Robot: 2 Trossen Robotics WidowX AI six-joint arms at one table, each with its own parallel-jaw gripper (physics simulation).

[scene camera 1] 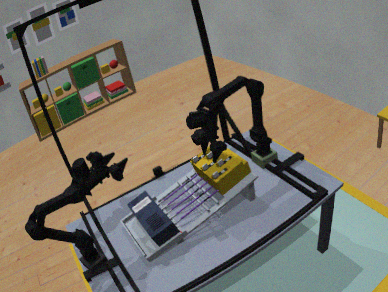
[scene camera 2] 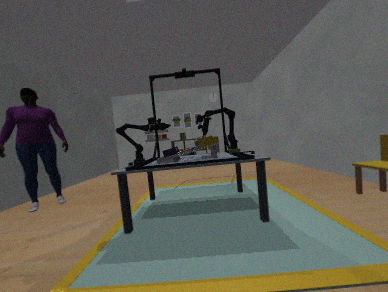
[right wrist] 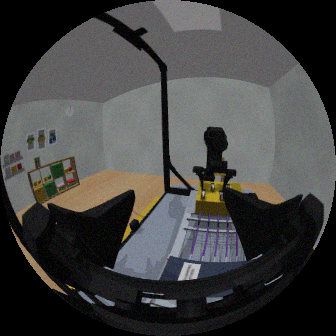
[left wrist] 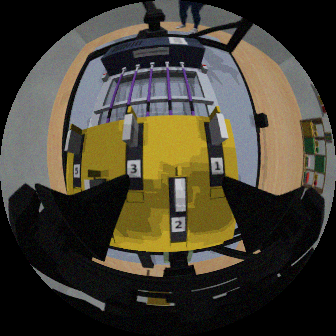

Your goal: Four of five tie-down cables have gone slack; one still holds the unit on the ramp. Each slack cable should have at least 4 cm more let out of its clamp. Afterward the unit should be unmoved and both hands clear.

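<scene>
The dark blue unit (scene camera 1: 156, 220) (left wrist: 150, 55) lies across the low end of the grey ramp (scene camera 1: 136, 241). Several purple cables (left wrist: 151, 90) run from it to the yellow clamp block (scene camera 1: 234, 181) (left wrist: 165, 131) (right wrist: 210, 205) at the high end. Which cables are slack cannot be told. Grey levers show at clamp 1 (left wrist: 218, 127), clamp 3 (left wrist: 129, 128), clamp 2 (left wrist: 180, 195) and clamp 5 (left wrist: 73, 141); another clamp is mostly hidden behind a finger. My left gripper (scene camera 1: 210, 152) (left wrist: 177, 180) is open and empty, low over the block, with clamp 2 between its fingers in the wrist view. My right gripper (scene camera 1: 120, 158) (right wrist: 179, 193) is open and empty, raised beyond the unit.
Black frame posts (scene camera 1: 206, 50) (right wrist: 165, 125) rise from the table's edges. A small black block (scene camera 1: 158, 171) (left wrist: 261, 120) sits at the table's far edge. A shelf unit (scene camera 1: 129, 67) stands by the wall. A person (scene camera 2: 31, 125) stands left of the table.
</scene>
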